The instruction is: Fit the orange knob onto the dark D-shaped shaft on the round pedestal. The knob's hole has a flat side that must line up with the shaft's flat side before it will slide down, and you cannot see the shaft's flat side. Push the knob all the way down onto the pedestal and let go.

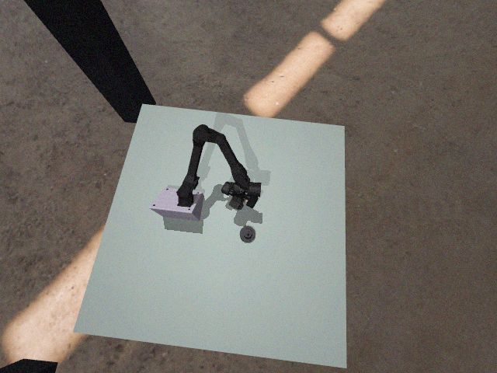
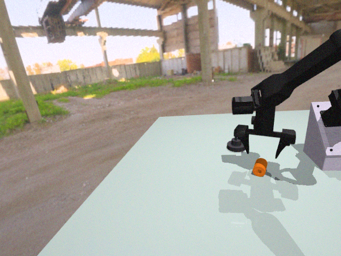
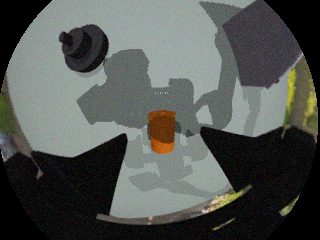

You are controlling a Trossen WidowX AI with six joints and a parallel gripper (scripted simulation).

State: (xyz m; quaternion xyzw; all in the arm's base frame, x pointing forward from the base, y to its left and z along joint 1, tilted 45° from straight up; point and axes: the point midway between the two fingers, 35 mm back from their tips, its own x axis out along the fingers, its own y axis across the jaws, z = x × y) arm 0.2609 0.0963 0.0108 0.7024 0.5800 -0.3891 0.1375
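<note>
The orange knob is 4 cm below my gripper tip, 1 cm to the left of it and 1 cm ahead of it. The rest, counted from my gripper tip: dark round pedestal: 18 cm to the right, 6 cm ahead, 3 cm below.
</note>
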